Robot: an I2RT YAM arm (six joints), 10 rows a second.
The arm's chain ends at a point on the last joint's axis. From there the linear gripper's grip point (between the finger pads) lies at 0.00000 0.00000 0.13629 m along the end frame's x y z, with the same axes.
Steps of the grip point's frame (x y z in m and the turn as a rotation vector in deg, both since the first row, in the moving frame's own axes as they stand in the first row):
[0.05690, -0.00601, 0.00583, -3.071, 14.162, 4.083]
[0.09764, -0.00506, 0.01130, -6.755, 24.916, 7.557]
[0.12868, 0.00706, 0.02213, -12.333, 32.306, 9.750]
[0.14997, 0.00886, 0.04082, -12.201, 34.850, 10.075]
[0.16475, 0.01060, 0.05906, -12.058, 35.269, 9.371]
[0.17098, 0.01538, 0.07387, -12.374, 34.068, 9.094]
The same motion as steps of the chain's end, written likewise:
[0.02386, -0.01442, 0.01016, -3.071, 14.162, 4.083]
[0.04157, -0.02438, 0.02488, -6.755, 24.916, 7.557]
[0.05919, -0.02672, 0.04615, -12.333, 32.306, 9.750]
[0.07556, -0.02507, 0.06808, -12.201, 34.850, 10.075]
[0.08927, -0.02259, 0.08683, -12.058, 35.269, 9.371]
[0.09782, -0.01822, 0.10019, -12.374, 34.068, 9.094]

